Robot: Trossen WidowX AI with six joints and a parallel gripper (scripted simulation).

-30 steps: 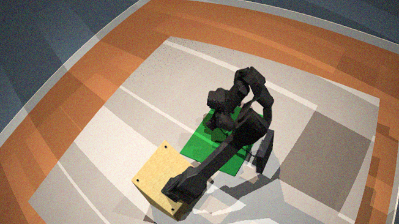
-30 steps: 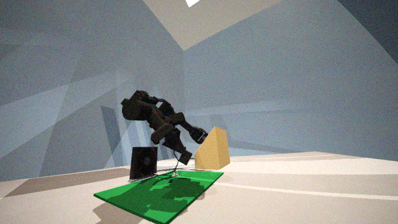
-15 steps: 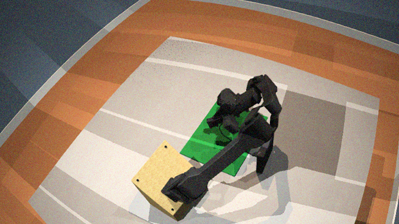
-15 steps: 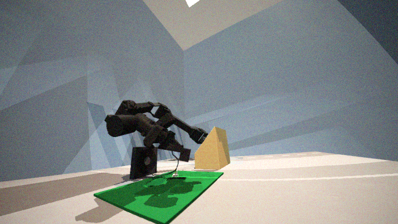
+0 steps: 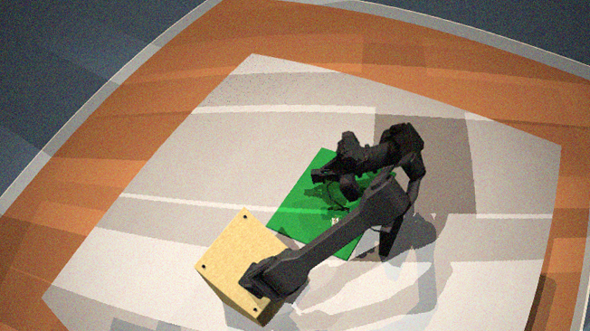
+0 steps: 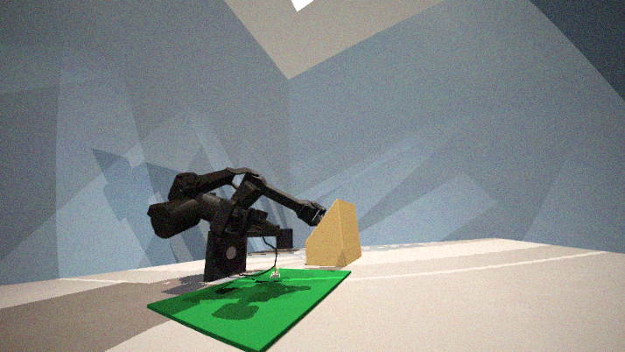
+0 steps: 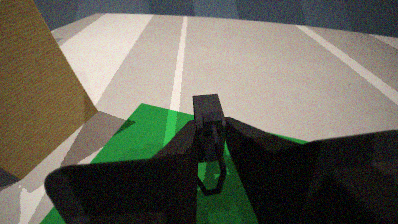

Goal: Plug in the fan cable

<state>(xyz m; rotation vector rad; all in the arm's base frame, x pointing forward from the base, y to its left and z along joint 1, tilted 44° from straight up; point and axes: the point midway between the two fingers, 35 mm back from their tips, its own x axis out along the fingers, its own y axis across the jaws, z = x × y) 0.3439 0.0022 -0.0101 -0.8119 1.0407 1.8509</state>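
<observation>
The fan plug is 1 cm below my gripper tip. Also, from my gripper tip: black fan (22 cm to the right, 4 cm below, 3 cm behind); then four-pin header (10 cm below, 7 cm to the right, 6 cm behind); then green board (12 cm below, 3 cm to the right, 1 cm ahead).
</observation>
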